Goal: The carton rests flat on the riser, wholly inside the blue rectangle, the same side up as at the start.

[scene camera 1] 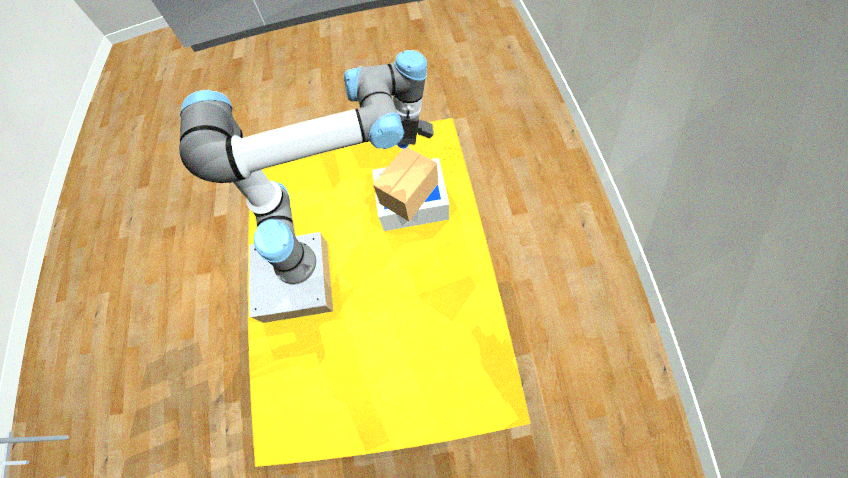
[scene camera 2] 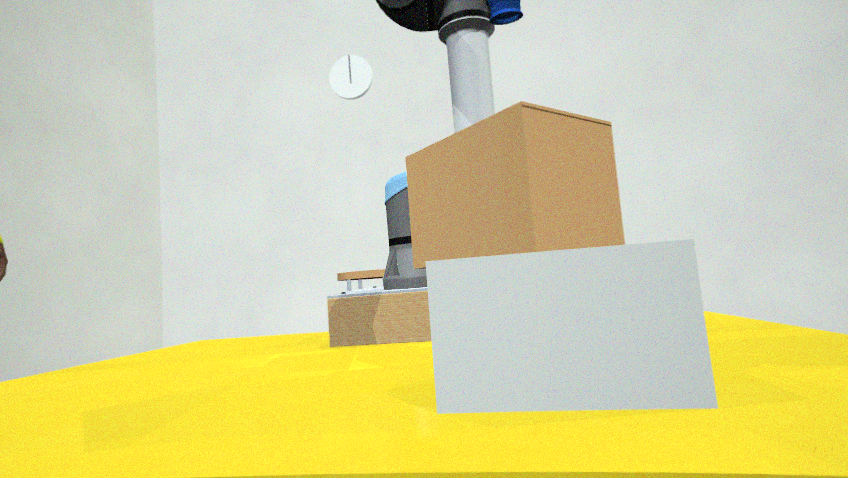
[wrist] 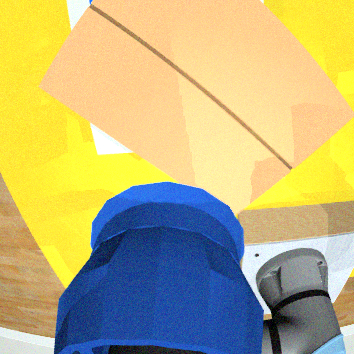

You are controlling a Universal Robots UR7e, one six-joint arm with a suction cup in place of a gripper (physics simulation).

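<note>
The brown carton sits on the riser, seam side up, turned askew to the riser's edges. Its front corner in scene camera 1 and its left part in scene camera 2 stick out past the riser. Part of the blue rectangle shows beside the carton's right side; the carton covers much of the rest and crosses its outline. My blue suction cup is open, holds nothing and hangs above the carton's level, apart from it, towards its back side in scene camera 1.
The riser stands on the yellow mat. The arm's base plate is to the left in scene camera 1. A grey cabinet stands at the back, and walls border the wooden floor.
</note>
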